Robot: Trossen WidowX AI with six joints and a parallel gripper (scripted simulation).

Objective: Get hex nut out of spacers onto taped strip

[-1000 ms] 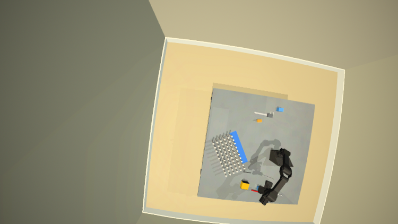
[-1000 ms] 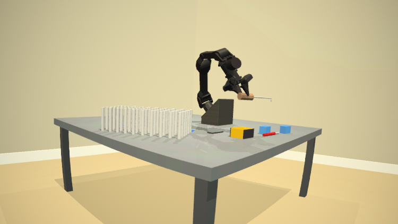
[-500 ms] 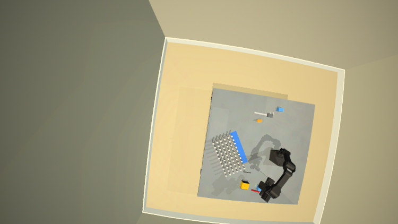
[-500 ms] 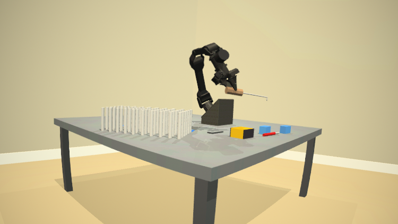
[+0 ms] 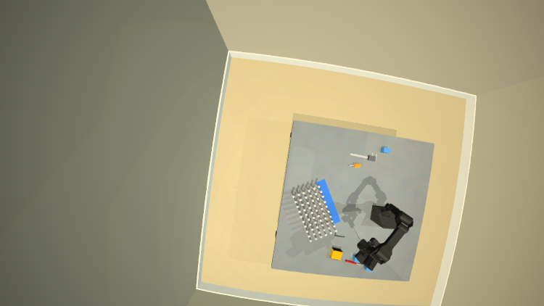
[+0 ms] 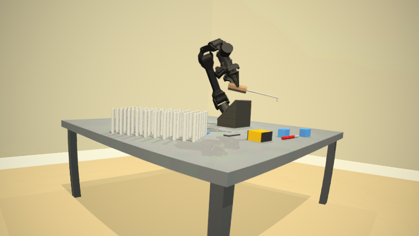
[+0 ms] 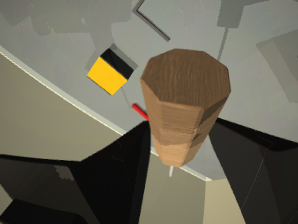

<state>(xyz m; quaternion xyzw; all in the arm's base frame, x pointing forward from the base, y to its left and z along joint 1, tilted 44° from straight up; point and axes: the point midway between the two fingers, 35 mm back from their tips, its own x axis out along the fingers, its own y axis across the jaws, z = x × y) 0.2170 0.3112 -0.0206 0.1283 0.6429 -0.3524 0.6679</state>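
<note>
Right now the blue taped strip is 23 cm ahead of my gripper tip, 23 cm to the right of it and 22 cm below it. From my gripper tip the other things lie so: orange-handled tool: 8 cm ahead, 58 cm to the right, 21 cm below; then dark flat bar: 8 cm ahead, 4 cm to the left, 22 cm below; then red tool: 15 cm behind, 26 cm to the left, 22 cm below.
</note>
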